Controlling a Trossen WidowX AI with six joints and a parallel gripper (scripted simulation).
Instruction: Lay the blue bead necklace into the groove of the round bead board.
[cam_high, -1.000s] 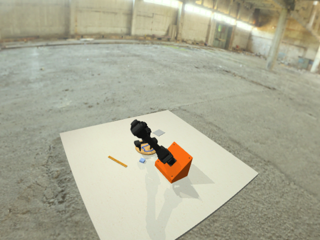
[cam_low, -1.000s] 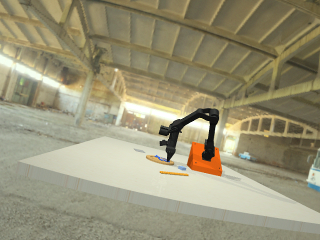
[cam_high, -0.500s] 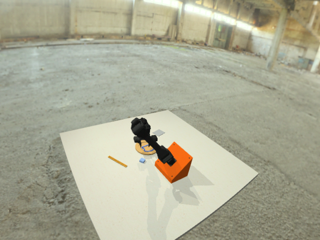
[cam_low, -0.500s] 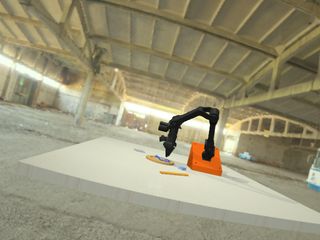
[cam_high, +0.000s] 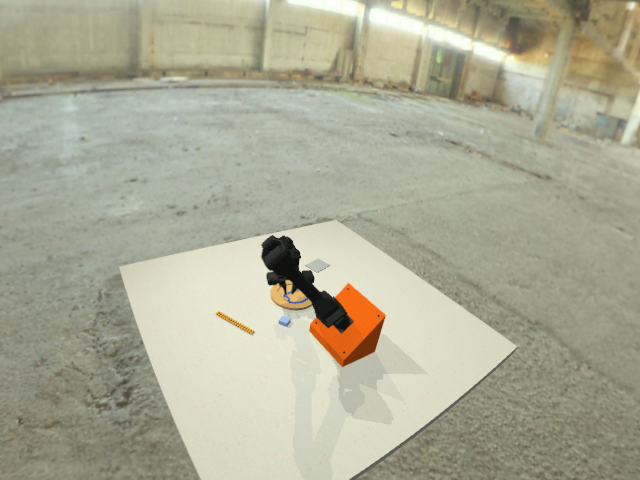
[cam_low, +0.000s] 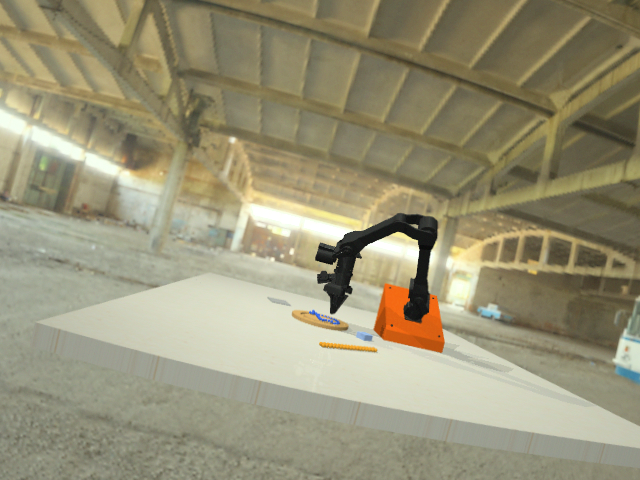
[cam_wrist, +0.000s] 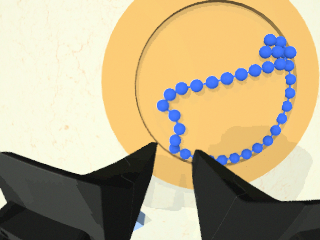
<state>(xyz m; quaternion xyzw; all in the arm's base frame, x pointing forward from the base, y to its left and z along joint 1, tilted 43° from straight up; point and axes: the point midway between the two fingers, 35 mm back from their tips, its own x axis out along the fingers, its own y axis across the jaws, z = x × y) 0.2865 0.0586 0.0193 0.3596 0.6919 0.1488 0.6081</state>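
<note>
The round tan bead board lies 4 cm to the right of my gripper tip, 3 cm below it and 3 cm ahead of it. The rest, counted from my gripper tip: flat grey tile: 27 cm to the right, 19 cm ahead, 4 cm below; then small light-blue block: 11 cm behind, 8 cm to the left, 3 cm below.
</note>
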